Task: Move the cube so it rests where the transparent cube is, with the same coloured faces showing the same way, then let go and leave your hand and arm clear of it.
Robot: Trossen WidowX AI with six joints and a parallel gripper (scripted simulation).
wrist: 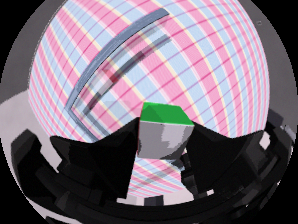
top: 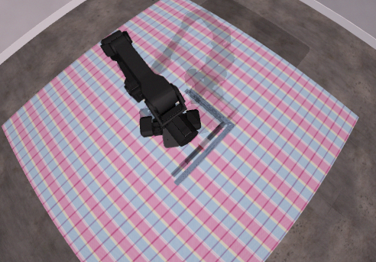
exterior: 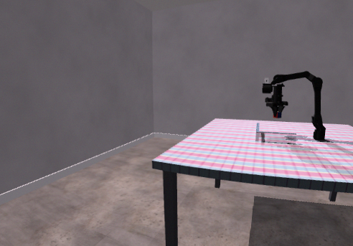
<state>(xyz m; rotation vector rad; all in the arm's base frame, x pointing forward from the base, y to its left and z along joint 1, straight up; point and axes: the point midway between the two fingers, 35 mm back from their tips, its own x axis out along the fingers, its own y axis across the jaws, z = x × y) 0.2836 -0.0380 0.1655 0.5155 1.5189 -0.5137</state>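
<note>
The transparent cube lies 100 mm ahead of my hand, 70 mm to the left of it and 150 mm below it.
</note>
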